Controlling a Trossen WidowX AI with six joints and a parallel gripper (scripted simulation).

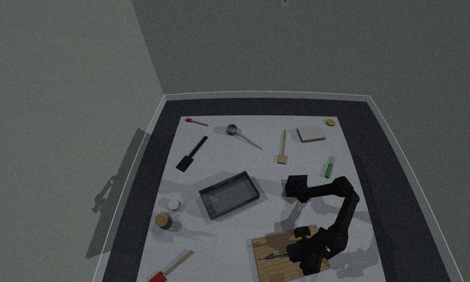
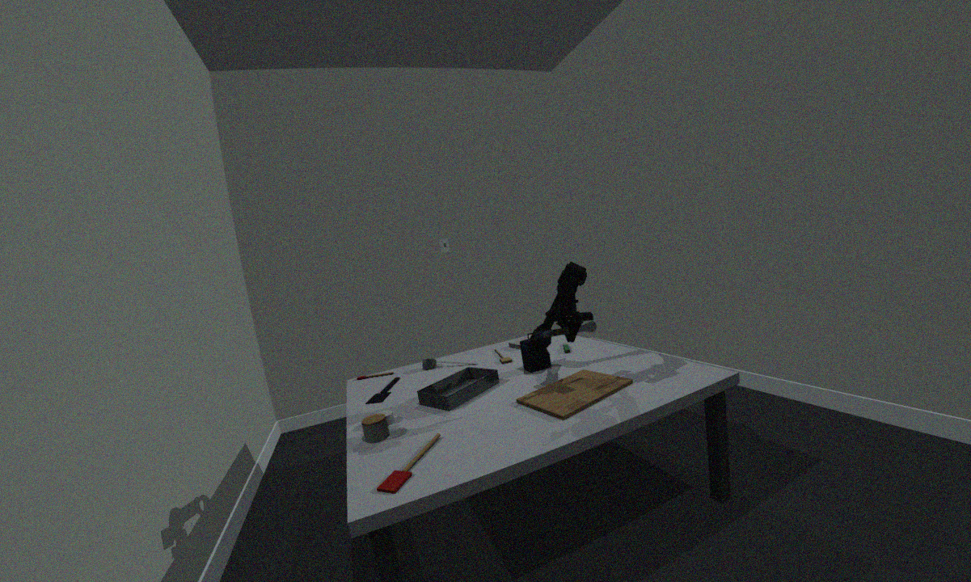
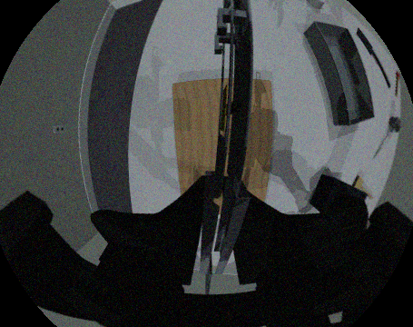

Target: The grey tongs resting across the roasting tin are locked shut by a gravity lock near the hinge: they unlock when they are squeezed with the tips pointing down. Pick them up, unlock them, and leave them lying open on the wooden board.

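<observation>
My gripper tip is now 2 cm to the left of the wooden board and 19 cm above it. From my gripper tip the other things lie so: red spatula (63 cm ahead, 8 cm to the left, 19 cm below); wooden-lidded jar (69 cm ahead, 19 cm to the right, 16 cm below); dark roasting tin (32 cm ahead, 36 cm to the right, 17 cm below).
</observation>
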